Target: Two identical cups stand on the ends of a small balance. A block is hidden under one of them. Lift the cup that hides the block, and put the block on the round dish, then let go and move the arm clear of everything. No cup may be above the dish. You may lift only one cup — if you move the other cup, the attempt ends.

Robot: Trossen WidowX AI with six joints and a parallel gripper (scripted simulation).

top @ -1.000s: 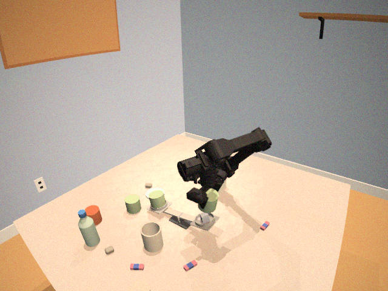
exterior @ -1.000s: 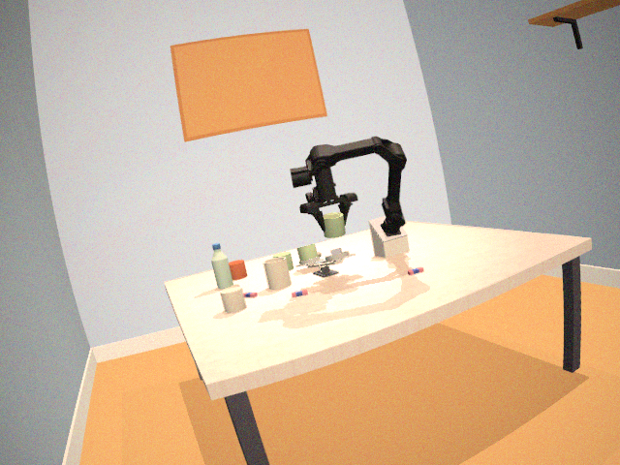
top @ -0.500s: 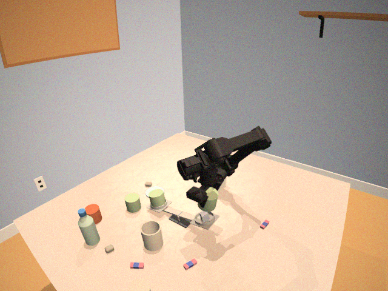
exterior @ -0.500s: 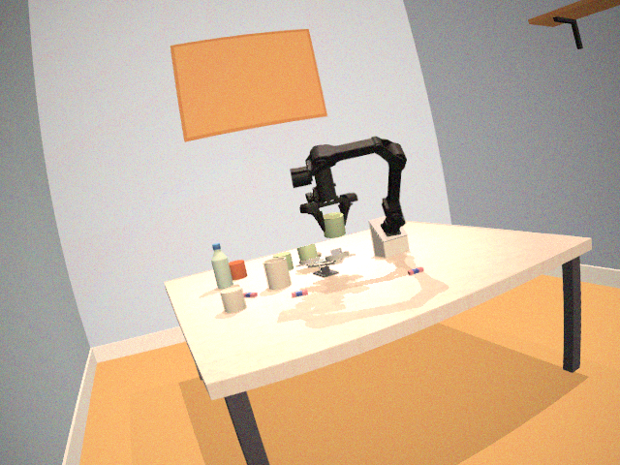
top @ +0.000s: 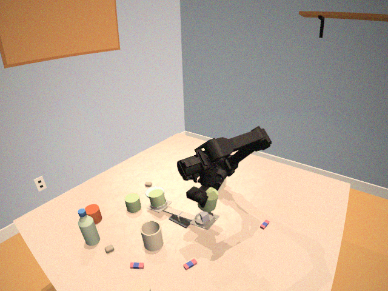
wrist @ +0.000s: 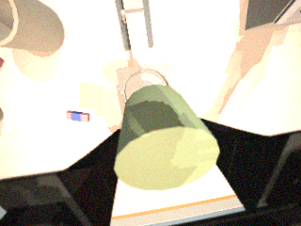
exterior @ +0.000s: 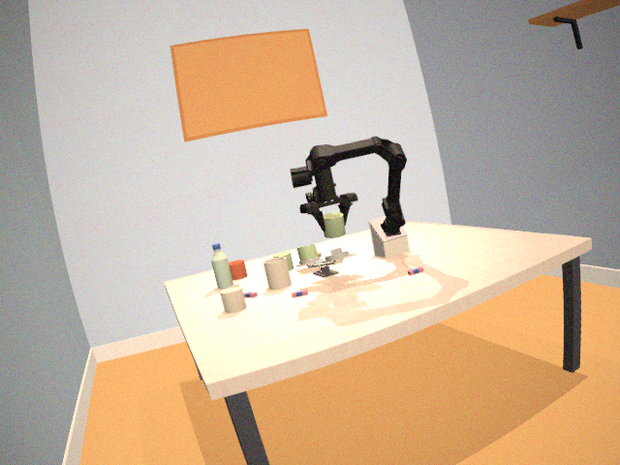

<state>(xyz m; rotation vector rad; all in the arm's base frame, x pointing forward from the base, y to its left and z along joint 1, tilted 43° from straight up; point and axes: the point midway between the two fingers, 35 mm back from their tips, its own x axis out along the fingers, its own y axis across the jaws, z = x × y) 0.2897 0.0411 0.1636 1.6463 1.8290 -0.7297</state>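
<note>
The grey block is 1 cm to the right of my gripper tip and 8 cm below it. Round my gripper tip: white round dish: 6 cm behind, 38 cm to the right, 17 cm below; red cylinder: 27 cm ahead, 43 cm to the right, 13 cm below; beige cup: 18 cm ahead, 14 cm to the right, 13 cm below.
</note>
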